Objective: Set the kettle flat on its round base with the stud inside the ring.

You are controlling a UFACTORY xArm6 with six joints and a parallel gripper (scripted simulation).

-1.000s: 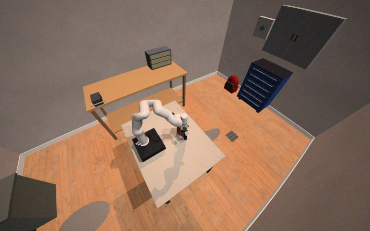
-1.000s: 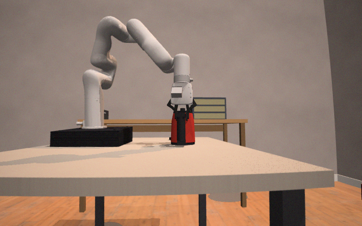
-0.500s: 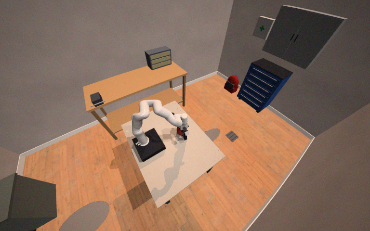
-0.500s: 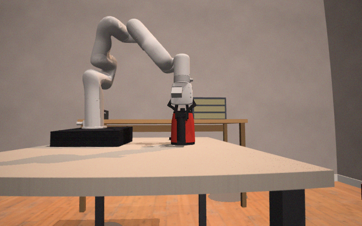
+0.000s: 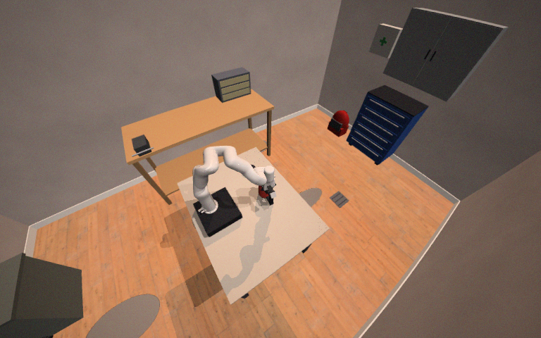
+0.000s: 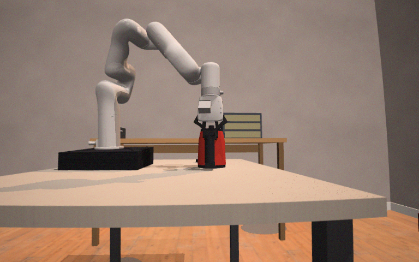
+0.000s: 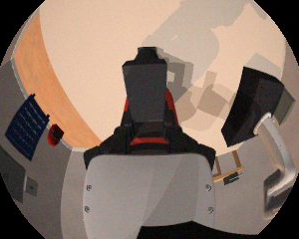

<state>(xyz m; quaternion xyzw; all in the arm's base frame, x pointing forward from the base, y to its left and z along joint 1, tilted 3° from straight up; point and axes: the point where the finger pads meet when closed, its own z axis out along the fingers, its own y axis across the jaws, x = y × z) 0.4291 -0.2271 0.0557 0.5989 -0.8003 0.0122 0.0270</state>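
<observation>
My hand is 50 mm above the red kettle, 30 mm to the right of it and 10 mm short of it. Also, from my hand: black round base (360 mm to the left, 120 mm below, 70 mm ahead).
</observation>
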